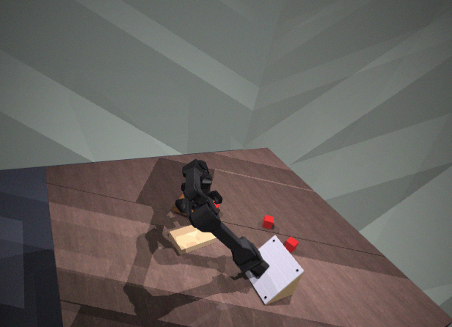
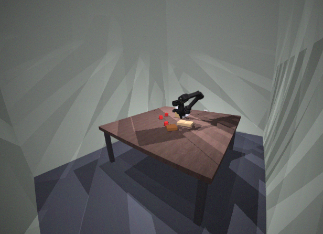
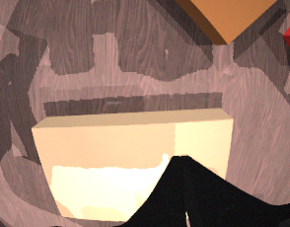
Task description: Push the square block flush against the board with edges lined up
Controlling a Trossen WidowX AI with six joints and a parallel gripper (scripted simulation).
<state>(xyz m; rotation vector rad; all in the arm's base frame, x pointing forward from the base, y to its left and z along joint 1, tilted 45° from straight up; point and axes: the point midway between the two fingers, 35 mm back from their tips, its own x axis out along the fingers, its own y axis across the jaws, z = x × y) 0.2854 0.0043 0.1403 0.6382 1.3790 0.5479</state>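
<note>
Now: the pale board 40 mm behind my gripper tip, 30 mm to the left of it and 60 mm below it. Round my gripper tip: square block (130 mm ahead, 50 mm to the right, 60 mm below).
</note>
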